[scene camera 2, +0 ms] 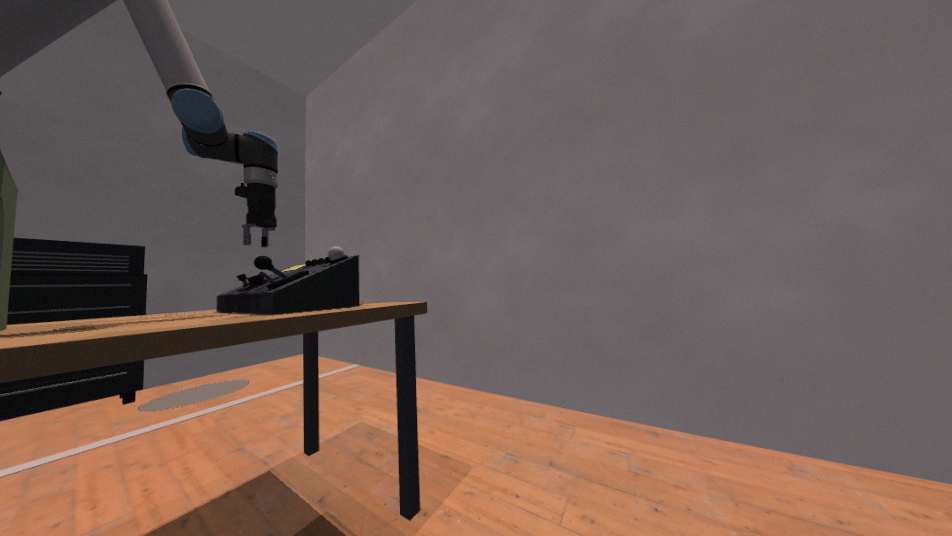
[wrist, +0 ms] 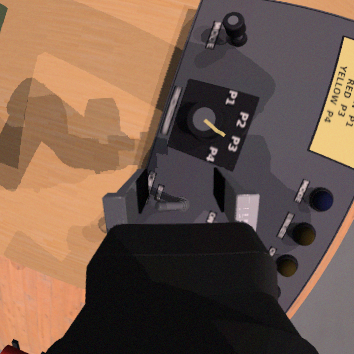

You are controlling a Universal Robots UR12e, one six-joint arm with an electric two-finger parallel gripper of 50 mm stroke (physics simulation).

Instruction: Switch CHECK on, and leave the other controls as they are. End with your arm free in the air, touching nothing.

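Places are measured from the arm's base along level axes (x ahead, y left, z up), in centimetres.
Pixels of known places: gripper, fingertip midpoint: (scene camera 2: 256, 245) (wrist: 180, 181).
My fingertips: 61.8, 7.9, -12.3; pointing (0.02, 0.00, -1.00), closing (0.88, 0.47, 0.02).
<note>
Behind a point stands the place of what it marks, as x, y, z.
The dark sloped control console (scene camera 2: 319, 286) {73.5, -16.0, -27.1} (wrist: 285, 60) {68.0, 25.2, -22.2} stands on the table. In the wrist view a small grey toggle lever (wrist: 171, 205) {63.9, 2.0, -22.6} lies over to the left, on the side of a small label (wrist: 160, 192) {62.1, 1.5, -26.7} that seems to read OFF. The ON label (wrist: 212, 217) {69.7, 2.7, -23.0} is to its right. Another label (wrist: 151, 181) {60.2, 2.2, -27.5}, partly behind the left finger, is too covered to read. My gripper (scene camera 2: 255, 239) {61.8, 7.9, -12.3} (wrist: 180, 181) {61.8, 7.9, -12.3} is open and empty, pointing down in the air above the console. The toggle shows between its fingers in the wrist view, well below them.
The rotary selector (wrist: 204, 120) {62.5, 13.5, -22.0} has its yellow pointer toward P3. A black knobbed switch (wrist: 235, 25) {60.4, 24.8, -20.8}, a yellow note (wrist: 335, 115) {75.6, 21.7, -18.8} and several round lamps (wrist: 321, 199) {77.7, 12.1, -16.5} are on the console. A ball-topped lever (scene camera 2: 263, 261) {60.5, -12.9, -19.7} rises at its near side, a white dome (scene camera 2: 335, 252) {80.0, -11.0, -15.6} at its top.
</note>
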